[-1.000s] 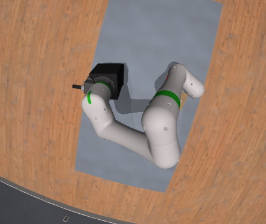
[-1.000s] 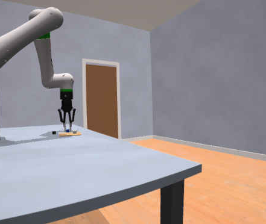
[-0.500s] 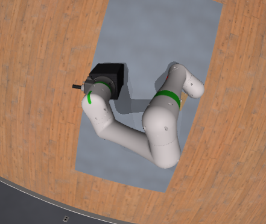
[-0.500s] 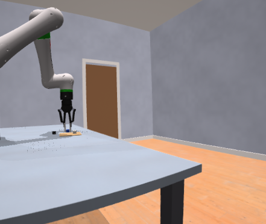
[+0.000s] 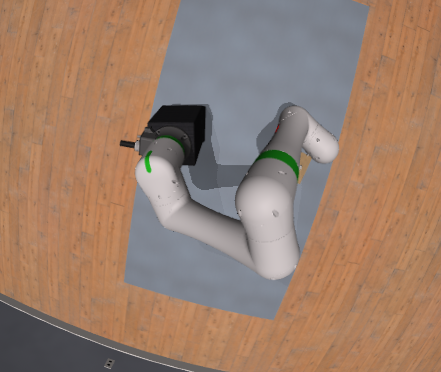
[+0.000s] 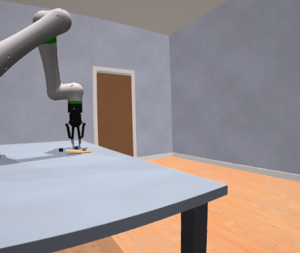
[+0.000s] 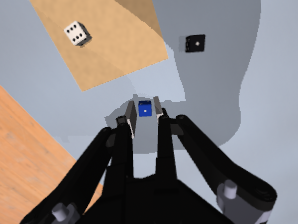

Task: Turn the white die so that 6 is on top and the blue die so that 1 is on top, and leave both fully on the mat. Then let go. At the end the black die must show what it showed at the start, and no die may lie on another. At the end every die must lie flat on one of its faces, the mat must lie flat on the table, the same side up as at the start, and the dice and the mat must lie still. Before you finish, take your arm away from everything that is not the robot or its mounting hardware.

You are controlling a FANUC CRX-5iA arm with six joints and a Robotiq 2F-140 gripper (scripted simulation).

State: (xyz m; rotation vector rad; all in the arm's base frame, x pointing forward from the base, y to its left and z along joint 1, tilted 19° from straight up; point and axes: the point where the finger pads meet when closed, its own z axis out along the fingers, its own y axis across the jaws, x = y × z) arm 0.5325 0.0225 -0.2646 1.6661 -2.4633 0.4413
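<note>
Right now my hand is 2 cm above the blue die. Also, from my hand: black die: 11 cm behind, 4 cm to the right, 2 cm below; tan mat: 1 cm behind, 13 cm to the right, 3 cm below; white die: 2 cm ahead, 13 cm to the right, 2 cm below.
</note>
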